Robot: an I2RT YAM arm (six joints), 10 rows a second.
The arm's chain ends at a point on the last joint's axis. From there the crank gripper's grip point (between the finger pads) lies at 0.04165 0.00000 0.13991 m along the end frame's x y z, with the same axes.
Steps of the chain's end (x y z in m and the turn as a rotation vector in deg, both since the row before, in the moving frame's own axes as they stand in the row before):
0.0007 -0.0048 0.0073 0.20 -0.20 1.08
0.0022 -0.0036 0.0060 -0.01 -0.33 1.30
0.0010 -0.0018 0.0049 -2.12 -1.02 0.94
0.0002 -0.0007 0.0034 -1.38 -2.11 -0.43
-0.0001 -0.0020 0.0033 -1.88 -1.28 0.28
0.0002 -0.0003 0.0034 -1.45 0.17 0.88
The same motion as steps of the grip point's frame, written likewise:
0.0002 -0.0045 0.0074 0.20 -0.20 1.08
0.0014 -0.0026 0.0062 -0.01 -0.33 1.30
-0.0015 0.0041 0.0055 -2.12 -1.02 0.94
-0.0050 0.0024 0.0048 -1.38 -2.11 -0.43
-0.0032 0.0028 0.0041 -1.88 -1.28 0.28
0.0006 0.0039 0.0032 -1.45 0.17 0.88

